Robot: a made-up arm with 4 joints. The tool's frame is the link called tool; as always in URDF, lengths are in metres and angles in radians. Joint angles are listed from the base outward. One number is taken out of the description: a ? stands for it. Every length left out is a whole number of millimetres.
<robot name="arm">
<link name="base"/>
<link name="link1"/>
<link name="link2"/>
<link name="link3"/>
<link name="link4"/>
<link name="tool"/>
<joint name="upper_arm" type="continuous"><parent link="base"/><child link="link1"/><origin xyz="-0.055 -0.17 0.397" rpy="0.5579 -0.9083 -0.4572"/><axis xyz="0 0 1"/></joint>
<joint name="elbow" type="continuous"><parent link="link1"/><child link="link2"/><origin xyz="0.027 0.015 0" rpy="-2.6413 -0.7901 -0.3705"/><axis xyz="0 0 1"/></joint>
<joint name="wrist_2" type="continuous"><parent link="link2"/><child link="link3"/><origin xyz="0.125 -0.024 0" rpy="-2.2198 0.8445 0.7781"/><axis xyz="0 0 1"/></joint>
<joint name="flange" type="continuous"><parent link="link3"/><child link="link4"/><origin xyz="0.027 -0.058 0" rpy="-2.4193 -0.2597 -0.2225"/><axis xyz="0 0 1"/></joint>
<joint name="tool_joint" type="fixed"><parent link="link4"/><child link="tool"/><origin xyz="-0.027 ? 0" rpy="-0.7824 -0.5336 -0.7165"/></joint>
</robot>
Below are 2 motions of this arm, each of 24 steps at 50 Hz.
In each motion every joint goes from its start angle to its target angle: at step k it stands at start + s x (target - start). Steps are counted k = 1, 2, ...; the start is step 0. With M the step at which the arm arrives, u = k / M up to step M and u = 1 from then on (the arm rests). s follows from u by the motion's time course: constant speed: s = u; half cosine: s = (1 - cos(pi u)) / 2; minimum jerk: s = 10 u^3 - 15 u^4 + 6 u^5.
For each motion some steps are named. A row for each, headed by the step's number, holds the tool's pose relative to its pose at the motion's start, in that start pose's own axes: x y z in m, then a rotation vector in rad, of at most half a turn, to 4 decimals.
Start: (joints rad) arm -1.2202 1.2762 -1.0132 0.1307
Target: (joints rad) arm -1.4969 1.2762 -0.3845 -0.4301
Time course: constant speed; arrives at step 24
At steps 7, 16, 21, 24:
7: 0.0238 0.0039 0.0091 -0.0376 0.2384 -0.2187
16: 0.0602 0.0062 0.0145 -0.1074 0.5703 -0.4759
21: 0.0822 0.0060 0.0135 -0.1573 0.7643 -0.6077
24: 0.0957 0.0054 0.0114 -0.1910 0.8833 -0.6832

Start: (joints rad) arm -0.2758 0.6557 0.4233 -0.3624
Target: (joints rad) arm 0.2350 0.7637 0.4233 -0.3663
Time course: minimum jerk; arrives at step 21
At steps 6, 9, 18, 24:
6: -0.0026 -0.0106 -0.0043 0.0539 -0.0237 0.0274
9: -0.0059 -0.0264 -0.0123 0.1377 -0.0605 0.0680
18: -0.0106 -0.0658 -0.0412 0.3709 -0.1606 0.1690
24: -0.0107 -0.0672 -0.0425 0.3800 -0.1644 0.1725

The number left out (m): 0.03
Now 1 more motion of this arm.
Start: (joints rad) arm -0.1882 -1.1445 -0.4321 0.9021
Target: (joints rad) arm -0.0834 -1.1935 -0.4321 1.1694
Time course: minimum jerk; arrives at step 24
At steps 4, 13, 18, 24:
4: -0.0003 -0.0009 0.0000 0.0089 -0.0083 0.0046
13: -0.0052 -0.0145 -0.0010 0.1426 -0.1385 0.0723
18: -0.0076 -0.0221 -0.0023 0.2187 -0.2179 0.1104
24: -0.0084 -0.0245 -0.0028 0.2430 -0.2441 0.1225

